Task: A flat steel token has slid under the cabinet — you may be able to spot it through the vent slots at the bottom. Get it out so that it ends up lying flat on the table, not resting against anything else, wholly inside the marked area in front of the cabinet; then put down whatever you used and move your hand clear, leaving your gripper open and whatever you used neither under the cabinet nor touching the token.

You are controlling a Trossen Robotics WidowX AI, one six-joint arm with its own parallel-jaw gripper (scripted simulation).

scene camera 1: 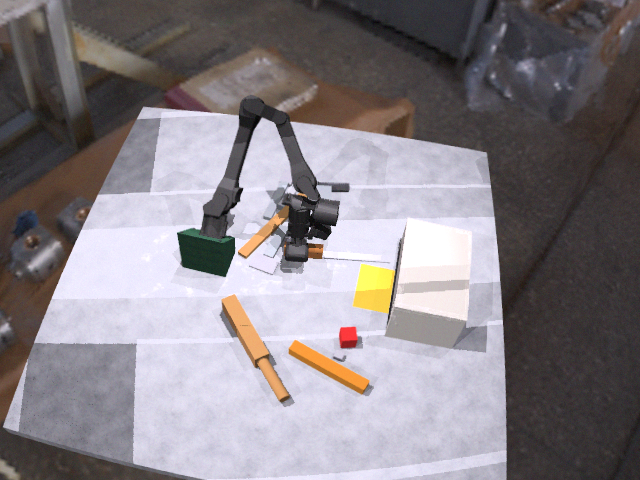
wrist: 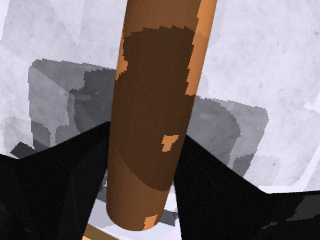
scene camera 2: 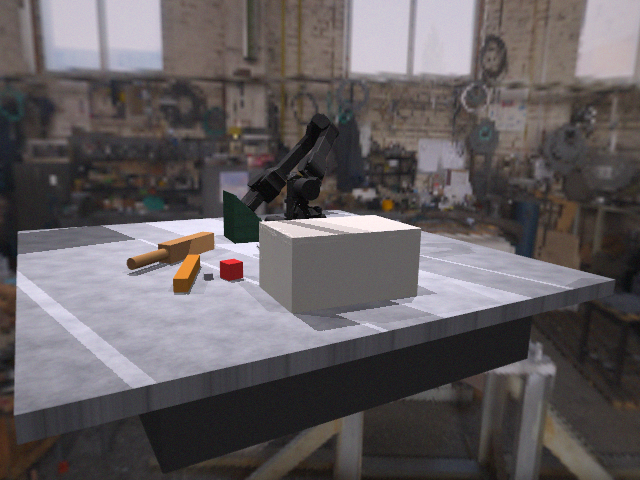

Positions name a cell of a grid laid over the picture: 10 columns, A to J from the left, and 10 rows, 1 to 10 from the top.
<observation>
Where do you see an orange paddle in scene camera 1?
D7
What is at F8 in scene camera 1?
An orange bar.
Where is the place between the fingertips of my gripper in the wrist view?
E6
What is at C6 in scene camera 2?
An orange paddle.
</observation>
